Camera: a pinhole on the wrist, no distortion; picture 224 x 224 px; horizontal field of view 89.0 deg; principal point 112.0 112.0 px. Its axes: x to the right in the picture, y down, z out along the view. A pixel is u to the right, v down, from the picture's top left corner.
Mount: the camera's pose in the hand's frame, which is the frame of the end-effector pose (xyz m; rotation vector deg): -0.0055 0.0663 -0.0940 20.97 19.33 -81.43
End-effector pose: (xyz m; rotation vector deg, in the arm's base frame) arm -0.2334 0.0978 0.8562 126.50 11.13 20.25
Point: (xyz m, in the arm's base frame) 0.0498 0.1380 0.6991
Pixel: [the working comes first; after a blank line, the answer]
In the camera's frame: 0.1108 0.2411 0.3161

151.9 198.9
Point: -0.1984 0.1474 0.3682
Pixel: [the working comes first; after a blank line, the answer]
In the camera's frame: 0.2703 -0.0759 0.5287

170.3 95.6
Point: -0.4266 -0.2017 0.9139
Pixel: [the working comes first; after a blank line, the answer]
In the camera's frame: -0.2690 -0.2156 0.1271

outside the picture
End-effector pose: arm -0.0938 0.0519 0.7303 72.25 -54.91 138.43
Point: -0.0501 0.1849 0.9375
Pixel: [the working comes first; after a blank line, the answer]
In the camera's frame: 0.2121 0.1088 0.2309

216.7 165.7
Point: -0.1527 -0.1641 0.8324
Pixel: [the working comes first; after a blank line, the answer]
In the camera's frame: -0.1601 0.1574 0.1811

11.2 211.1
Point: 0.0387 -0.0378 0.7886
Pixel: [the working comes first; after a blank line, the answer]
In the camera's frame: -0.0366 -0.0178 0.2735

96.8 104.6
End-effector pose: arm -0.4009 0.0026 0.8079 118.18 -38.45 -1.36
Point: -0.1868 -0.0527 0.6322
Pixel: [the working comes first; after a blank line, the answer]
In the camera's frame: 0.1911 0.1469 0.2841

188.7 171.0
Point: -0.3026 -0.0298 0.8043
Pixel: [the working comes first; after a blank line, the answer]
In the camera's frame: 0.0601 0.0957 0.1299

164.8 196.0
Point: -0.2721 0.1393 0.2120
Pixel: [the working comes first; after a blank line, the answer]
In the camera's frame: 0.4440 -0.1511 0.5448

204.9 80.4
